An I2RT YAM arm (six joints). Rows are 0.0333 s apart.
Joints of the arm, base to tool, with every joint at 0 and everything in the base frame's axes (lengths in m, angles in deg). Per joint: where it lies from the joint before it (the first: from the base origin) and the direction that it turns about. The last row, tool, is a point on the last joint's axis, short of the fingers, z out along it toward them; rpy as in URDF.
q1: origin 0 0 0.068 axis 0 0 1
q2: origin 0.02 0.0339 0.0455 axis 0 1 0
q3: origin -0.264 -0.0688 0 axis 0 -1 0
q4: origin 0.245 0.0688 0.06 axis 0 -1 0
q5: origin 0.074 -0.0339 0.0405 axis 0 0 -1
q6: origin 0.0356 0 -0.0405 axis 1 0 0
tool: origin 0 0 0 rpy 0 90 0
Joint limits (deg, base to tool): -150..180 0..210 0..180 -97..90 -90..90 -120..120
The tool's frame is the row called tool.
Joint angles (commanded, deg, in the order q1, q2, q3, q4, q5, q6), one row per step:
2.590 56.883 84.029 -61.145 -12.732 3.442
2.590 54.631 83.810 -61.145 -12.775 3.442
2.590 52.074 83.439 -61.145 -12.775 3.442
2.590 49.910 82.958 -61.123 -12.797 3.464
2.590 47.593 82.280 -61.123 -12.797 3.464
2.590 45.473 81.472 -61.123 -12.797 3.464
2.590 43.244 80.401 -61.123 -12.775 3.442
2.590 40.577 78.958 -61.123 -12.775 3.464
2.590 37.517 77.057 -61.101 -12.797 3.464
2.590 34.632 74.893 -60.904 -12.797 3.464
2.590 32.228 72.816 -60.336 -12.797 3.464
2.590 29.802 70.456 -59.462 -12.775 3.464
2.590 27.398 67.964 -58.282 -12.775 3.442
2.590 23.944 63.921 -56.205 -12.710 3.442
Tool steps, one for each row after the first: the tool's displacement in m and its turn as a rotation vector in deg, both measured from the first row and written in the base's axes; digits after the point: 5 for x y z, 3 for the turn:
-0.01245 -0.00054 0.00406 0.115 -2.030 0.036
-0.02645 -0.00117 0.00751 0.213 -4.214 0.037
-0.03795 -0.00168 0.00921 0.319 -5.911 0.045
-0.04987 -0.00222 0.00980 0.393 -7.548 0.045
-0.06023 -0.00269 0.00911 0.452 -8.859 0.046
-0.07041 -0.00316 0.00701 0.474 -10.022 0.038
-0.08190 -0.00368 0.00335 0.548 -11.239 0.028
-0.09399 -0.00421 -0.00243 0.611 -12.418 0.048
-0.10374 -0.00465 -0.00967 0.652 -13.335 0.048
-0.11041 -0.00496 -0.01647 0.692 -14.229 0.048
-0.11581 -0.00521 -0.02420 0.725 -15.169 0.029
-0.12014 -0.00541 -0.03218 0.755 -16.266 0.039
-0.12410 -0.00563 -0.04535 0.794 -17.753 -0.020

